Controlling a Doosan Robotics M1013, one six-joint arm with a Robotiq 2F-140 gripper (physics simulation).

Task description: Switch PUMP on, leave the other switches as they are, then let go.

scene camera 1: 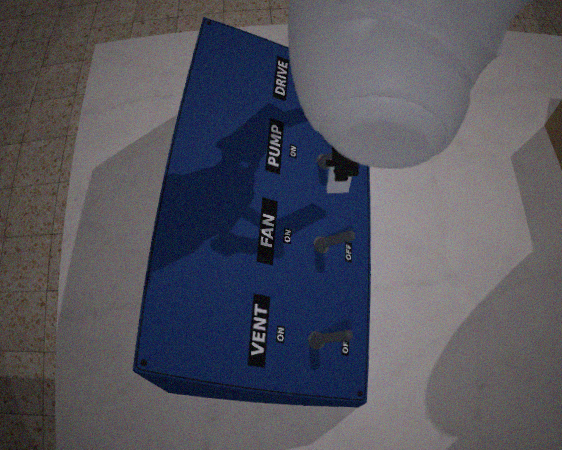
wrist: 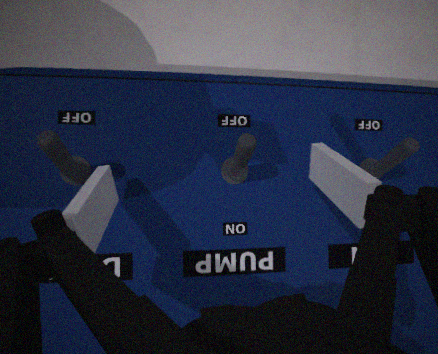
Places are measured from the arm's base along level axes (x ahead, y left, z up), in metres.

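Pixels of known places: gripper, fingertip midpoint: (wrist: 214,171).
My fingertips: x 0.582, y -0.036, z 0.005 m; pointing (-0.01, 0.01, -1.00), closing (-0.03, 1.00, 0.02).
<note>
Behind a point stands the place of what it marks.
The blue switch panel (scene camera 1: 215,310) {x 0.723, y 0.198, z 0.038 m} (wrist: 165,100) {x 0.537, y -0.068, z -0.039 m} carries a row of grey toggle levers. The PUMP lever (scene camera 1: 324,161) {x 0.591, y -0.013, z -0.004 m} (wrist: 243,152) {x 0.565, y -0.018, z 0.019 m} leans toward OFF; in the scene view its tip is hidden. The DRIVE lever (wrist: 60,155) {x 0.559, y -0.132, z 0.014 m} leans toward OFF and is hidden by the arm in the scene view. The FAN lever (scene camera 1: 336,240) {x 0.586, y 0.107, z 0.009 m} (wrist: 397,156) {x 0.579, y 0.099, z 0.014 m} and the VENT lever (scene camera 1: 331,338) {x 0.598, y 0.225, z 0.009 m} also lean toward OFF. My gripper (wrist: 214,171) {x 0.582, y -0.036, z 0.005 m} is open and empty, its white fingertips on either side of the PUMP lever, apart from it. One white fingertip (scene camera 1: 339,185) {x 0.580, y 0.041, z 0.025 m} shows beside the PUMP lever's base in the scene view.
The pale arm (scene camera 1: 390,90) {x 0.605, y 0.191, z 0.378 m} covers the panel's upper right part in the scene view. The panel rests on a light table (scene camera 1: 440,210) {x 0.403, y 0.009, z -0.108 m} (wrist: 300,40) {x 0.495, y 0.068, z -0.108 m}. In the wrist view, the right finger stands close to the FAN lever's base and the left finger close to the DRIVE lever's base.
</note>
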